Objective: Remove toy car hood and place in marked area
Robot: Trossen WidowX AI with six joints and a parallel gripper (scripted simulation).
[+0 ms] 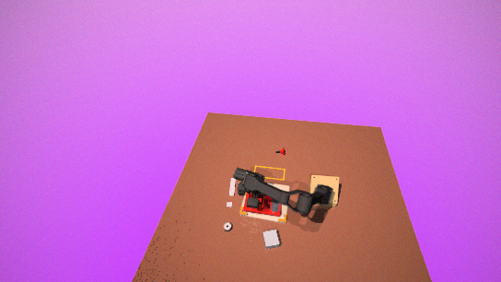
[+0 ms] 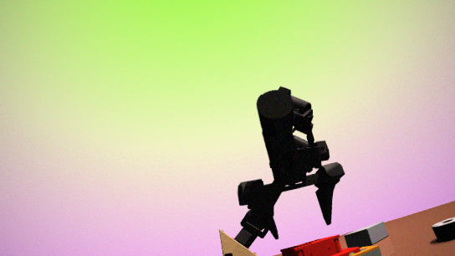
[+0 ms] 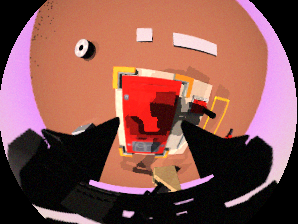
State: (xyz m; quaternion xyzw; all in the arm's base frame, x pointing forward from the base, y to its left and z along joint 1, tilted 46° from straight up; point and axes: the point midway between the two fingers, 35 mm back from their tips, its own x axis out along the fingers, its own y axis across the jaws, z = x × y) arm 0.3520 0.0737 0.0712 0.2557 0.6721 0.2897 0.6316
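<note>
Right now my gripper tip is 30 mm above the hood. Also, from my gripper tip: white bar 150 mm ahead, 90 mm to the right, 70 mm below.
</note>
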